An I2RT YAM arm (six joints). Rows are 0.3 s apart.
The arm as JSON. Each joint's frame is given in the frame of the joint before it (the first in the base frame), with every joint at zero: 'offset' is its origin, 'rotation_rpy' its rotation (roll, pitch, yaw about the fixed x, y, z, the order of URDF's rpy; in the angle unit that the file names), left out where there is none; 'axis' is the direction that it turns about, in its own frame. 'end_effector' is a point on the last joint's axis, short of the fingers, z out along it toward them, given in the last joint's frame.
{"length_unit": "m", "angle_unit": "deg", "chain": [
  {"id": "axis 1", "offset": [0.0, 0.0, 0.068], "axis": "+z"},
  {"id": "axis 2", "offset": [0.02, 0.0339, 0.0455], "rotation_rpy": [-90.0, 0.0, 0.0], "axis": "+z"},
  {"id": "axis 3", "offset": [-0.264, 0.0, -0.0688], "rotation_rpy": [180.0, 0.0, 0.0], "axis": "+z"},
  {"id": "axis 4", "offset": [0.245, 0.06, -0.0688], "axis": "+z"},
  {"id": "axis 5", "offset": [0.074, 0.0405, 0.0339], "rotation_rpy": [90.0, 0.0, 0.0], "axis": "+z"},
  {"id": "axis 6", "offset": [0.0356, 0.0, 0.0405], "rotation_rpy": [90.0, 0.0, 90.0], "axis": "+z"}
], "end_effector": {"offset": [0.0, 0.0, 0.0], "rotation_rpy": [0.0, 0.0, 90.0]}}
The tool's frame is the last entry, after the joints.
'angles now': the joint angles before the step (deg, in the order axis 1, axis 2, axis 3, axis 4, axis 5, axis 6). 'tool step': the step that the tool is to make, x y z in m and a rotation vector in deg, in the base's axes. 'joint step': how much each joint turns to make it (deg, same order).
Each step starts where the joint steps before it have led.
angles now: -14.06, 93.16, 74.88, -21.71, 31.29, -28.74
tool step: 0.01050, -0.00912, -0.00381, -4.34, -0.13, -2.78
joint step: -0.62, 2.55, 0.88, 4.12, 4.30, -2.27
